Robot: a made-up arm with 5 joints.
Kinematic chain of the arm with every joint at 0, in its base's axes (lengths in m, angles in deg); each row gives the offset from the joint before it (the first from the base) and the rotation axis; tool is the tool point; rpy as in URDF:
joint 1: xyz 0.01 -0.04 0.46 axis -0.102 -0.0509 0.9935
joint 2: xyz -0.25 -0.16 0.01 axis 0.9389 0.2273 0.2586
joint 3: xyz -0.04 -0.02 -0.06 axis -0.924 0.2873 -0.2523
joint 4: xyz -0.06 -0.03 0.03 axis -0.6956 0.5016 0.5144
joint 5: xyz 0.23 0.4 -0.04 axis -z
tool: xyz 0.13 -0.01 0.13 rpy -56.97 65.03 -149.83
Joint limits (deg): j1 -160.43..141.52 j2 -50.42..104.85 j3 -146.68..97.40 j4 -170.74..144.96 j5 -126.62..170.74
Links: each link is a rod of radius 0.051 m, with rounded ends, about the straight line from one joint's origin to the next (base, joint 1, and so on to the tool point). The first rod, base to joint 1, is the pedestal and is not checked.
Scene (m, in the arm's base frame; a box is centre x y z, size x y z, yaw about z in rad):
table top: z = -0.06
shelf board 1: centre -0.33 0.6 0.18 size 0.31 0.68 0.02 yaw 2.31
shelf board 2: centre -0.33 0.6 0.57 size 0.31 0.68 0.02 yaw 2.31
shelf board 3: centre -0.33 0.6 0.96 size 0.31 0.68 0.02 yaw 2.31
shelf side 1: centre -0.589 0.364 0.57 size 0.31 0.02 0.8 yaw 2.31
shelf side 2: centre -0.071 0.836 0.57 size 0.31 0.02 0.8 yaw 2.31
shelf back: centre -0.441 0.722 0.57 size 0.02 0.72 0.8 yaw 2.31
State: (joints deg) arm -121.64 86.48 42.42 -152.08 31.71
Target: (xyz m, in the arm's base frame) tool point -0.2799 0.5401 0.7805
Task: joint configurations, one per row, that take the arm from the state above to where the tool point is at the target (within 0.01 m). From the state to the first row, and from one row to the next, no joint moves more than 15 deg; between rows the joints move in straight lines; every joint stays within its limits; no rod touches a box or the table.
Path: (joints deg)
1: -129.40 90.15 39.10 -138.98 36.69
2: -137.16 93.83 35.78 -125.89 41.68
3: -144.91 97.50 32.47 -112.79 46.66
4: -152.67 101.18 29.15 -99.70 51.65
5: -160.43 104.85 25.83 -86.60 56.63
6: -159.98 96.23 37.39 -93.01 55.14
7: -159.53 87.61 48.94 -99.42 53.66
8: -159.08 78.99 60.50 -105.83 52.17
9: -158.62 70.36 72.06 -112.24 50.68
10: -148.97 67.20 70.38 -123.73 42.92
11: -139.31 64.04 68.70 -135.22 35.17
12: -129.66 60.88 67.03 -146.70 27.42

